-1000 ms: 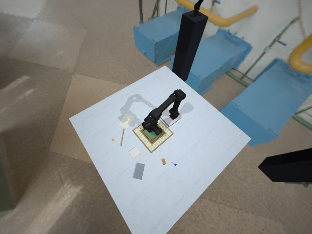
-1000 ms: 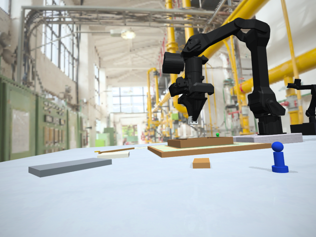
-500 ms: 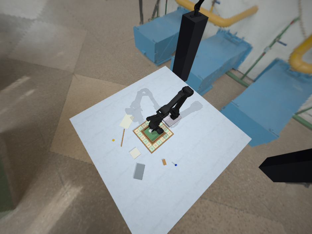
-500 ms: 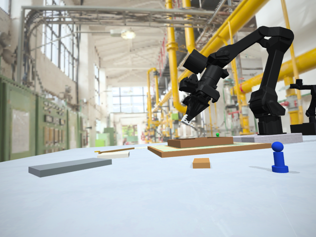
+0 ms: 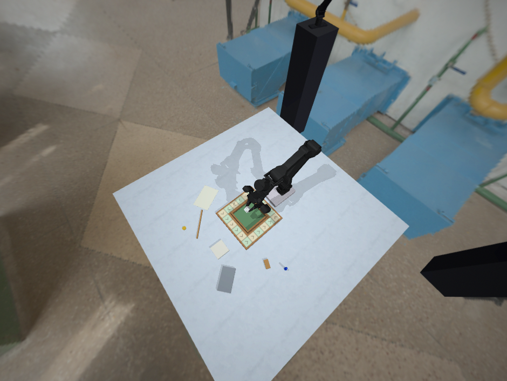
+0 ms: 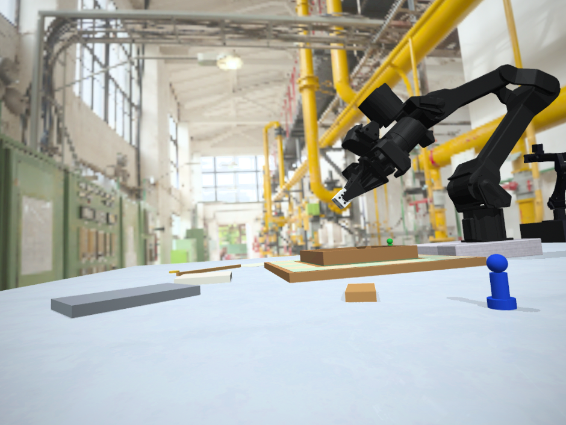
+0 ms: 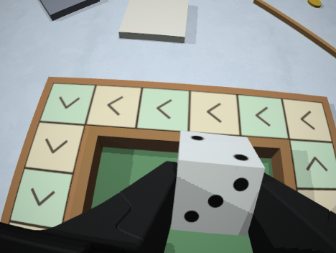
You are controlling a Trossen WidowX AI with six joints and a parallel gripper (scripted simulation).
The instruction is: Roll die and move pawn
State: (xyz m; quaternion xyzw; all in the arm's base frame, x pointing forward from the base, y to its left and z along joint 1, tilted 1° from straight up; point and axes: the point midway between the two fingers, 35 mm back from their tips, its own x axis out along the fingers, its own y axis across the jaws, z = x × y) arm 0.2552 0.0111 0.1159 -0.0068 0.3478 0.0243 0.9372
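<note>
The green pawn is 120 mm behind my gripper tip, 90 mm below it and 80 mm to the right of it. Also, from my gripper tip: green dice tray: 110 mm below, 10 mm behind; thin wooden stick: 250 mm ahead, 130 mm to the right, 120 mm below; cream tile: 230 mm ahead, 110 mm below, 70 mm to the left.
</note>
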